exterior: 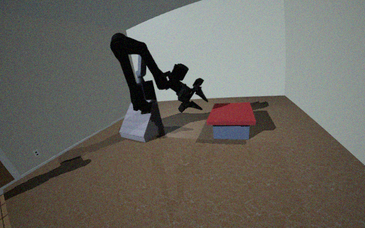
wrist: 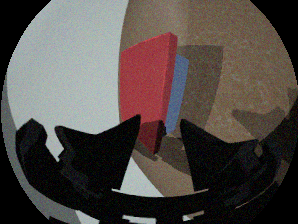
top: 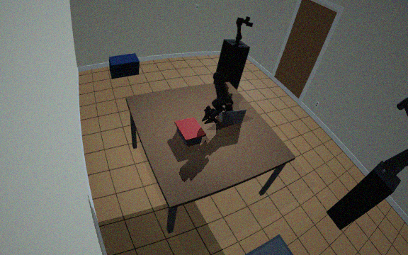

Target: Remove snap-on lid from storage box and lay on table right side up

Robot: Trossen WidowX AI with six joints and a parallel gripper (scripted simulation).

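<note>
My gripper tip is now 12 cm short of the red lid and 3 cm above it. The rest, counted from my gripper tip: storage box: 12 cm ahead, 8 cm below.
</note>
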